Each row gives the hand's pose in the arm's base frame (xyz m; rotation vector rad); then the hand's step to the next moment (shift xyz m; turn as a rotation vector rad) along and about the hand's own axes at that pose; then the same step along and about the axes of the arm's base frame.
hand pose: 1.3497 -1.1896 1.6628 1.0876 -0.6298 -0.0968
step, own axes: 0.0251 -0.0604 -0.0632 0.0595 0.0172 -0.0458
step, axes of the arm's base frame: 0.0673 0.0120 -0.0600 0.0689 0.0225 0.0260
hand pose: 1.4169 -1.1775 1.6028 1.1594 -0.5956 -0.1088
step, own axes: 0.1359 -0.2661 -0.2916 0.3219 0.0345 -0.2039
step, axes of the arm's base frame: 0.3166 0.0799 -0.2601 0.3641 0.0610 0.1005
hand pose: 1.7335 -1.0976 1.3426 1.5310 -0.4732 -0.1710
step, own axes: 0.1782 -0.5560 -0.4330 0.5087 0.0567 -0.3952
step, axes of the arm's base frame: 0.4351 0.2991 -0.4996 0.6041 0.1635 0.1630
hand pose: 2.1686 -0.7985 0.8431 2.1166 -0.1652 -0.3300
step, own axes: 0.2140 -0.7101 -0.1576 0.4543 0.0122 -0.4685
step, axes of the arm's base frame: 0.2431 0.4559 -0.5549 0.5735 0.2599 0.1720
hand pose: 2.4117 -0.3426 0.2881 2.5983 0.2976 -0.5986
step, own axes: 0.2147 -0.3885 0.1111 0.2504 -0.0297 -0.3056
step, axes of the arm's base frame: 0.0318 0.3090 -0.3360 0.3222 0.1976 0.1189
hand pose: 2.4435 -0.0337 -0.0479 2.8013 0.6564 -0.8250
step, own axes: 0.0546 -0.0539 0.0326 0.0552 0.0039 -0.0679
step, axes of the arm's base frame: 0.0013 0.0598 -0.0581 0.0760 0.0344 0.0268
